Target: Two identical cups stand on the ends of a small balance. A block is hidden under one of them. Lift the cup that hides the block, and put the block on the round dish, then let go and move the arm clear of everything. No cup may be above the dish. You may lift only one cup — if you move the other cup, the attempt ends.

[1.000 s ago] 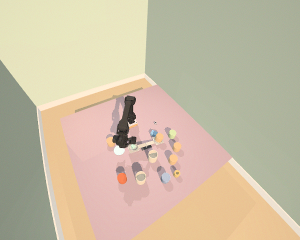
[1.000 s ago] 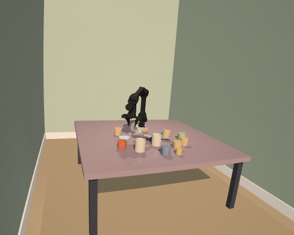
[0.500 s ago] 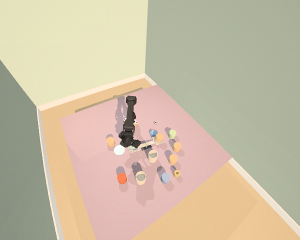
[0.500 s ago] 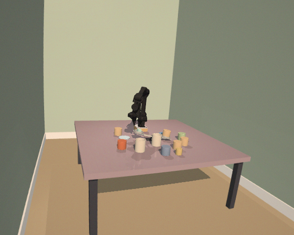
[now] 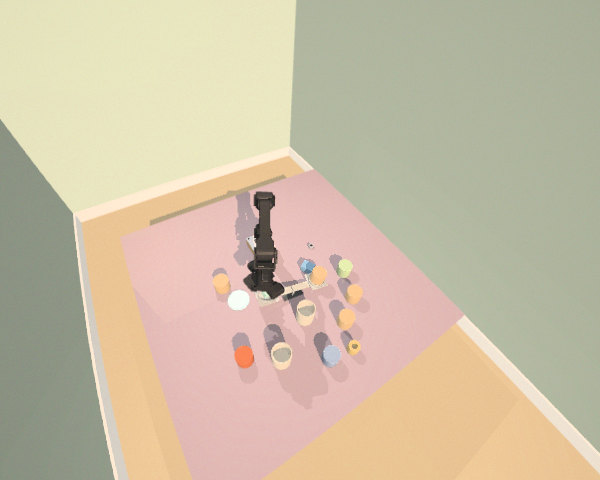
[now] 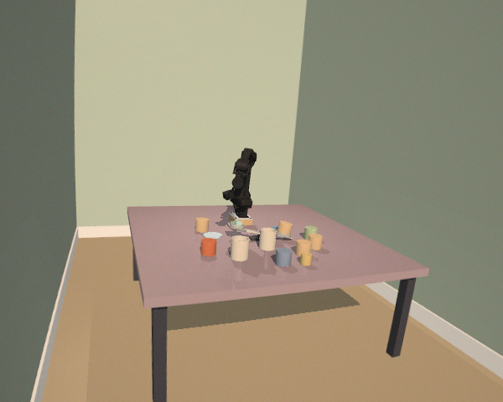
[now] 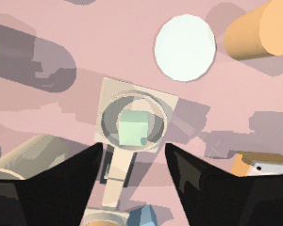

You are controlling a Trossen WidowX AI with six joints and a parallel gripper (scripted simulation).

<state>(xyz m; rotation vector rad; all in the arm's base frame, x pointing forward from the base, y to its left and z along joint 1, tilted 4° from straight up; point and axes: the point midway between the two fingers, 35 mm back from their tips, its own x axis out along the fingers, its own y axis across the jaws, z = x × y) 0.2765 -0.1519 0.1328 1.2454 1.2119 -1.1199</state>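
Right now the pale green block is 4 cm below my gripper tip. The rest, counted from my gripper tip: blue block: 4 cm behind, 26 cm to the left, 11 cm below; then round dish: 8 cm behind, 11 cm to the right, 13 cm below; then green cup: 8 cm ahead, 39 cm to the left, 9 cm below.
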